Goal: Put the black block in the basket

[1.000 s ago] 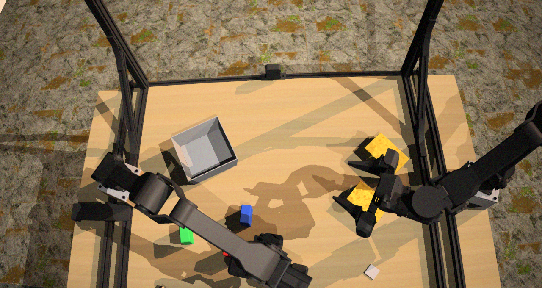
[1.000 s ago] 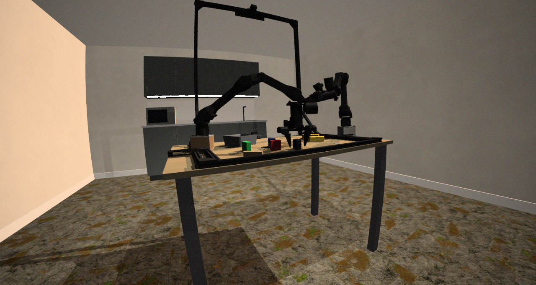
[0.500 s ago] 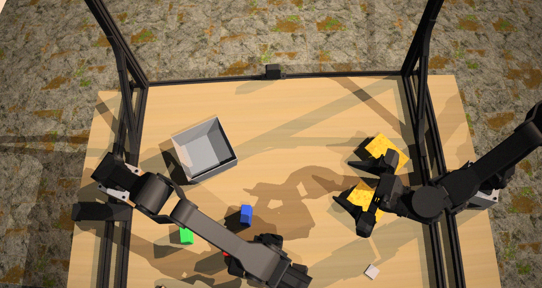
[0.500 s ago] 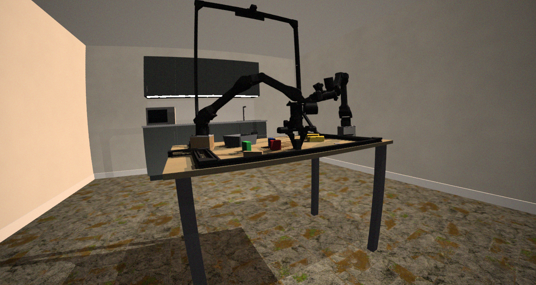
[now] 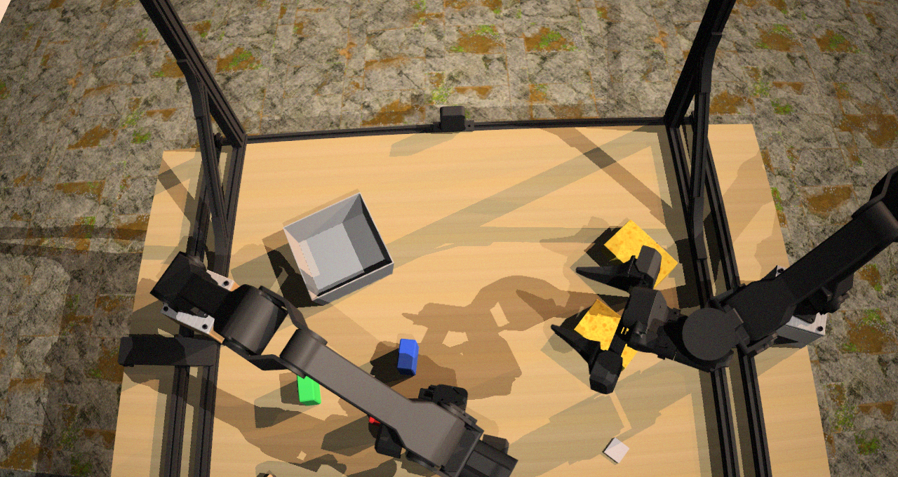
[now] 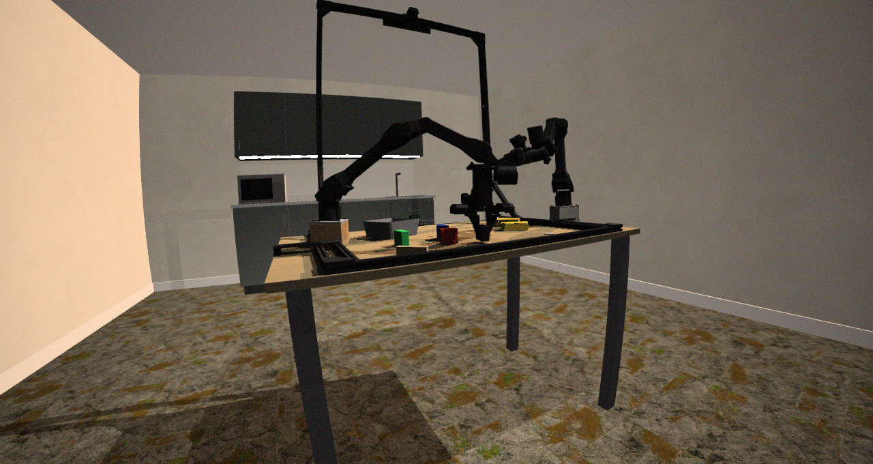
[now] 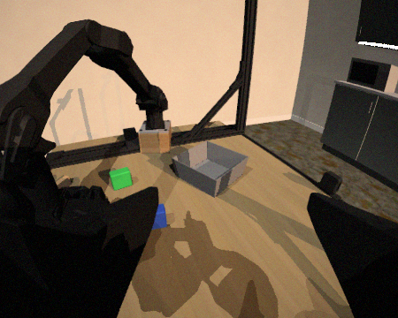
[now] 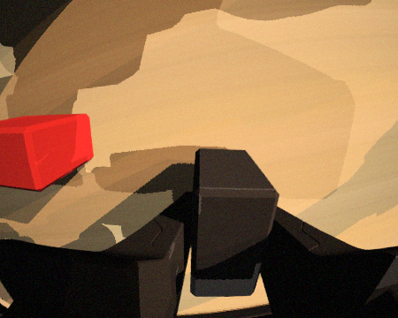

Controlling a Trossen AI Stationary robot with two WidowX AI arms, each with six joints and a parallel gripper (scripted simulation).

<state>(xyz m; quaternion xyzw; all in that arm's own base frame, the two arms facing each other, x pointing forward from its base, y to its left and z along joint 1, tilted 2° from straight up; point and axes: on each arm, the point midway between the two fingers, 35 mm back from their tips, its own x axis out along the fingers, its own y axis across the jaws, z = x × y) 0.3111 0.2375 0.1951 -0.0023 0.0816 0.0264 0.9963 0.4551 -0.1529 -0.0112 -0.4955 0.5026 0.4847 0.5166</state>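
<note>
The grey basket lies 33 cm behind my right hand, 19 cm to the right of it and 3 cm below it. The rest, counted from my right hand: black block (2 cm below); blue block (15 cm behind, 6 cm to the right, 3 cm below); red block (5 cm behind, 9 cm to the right, 3 cm below).
</note>
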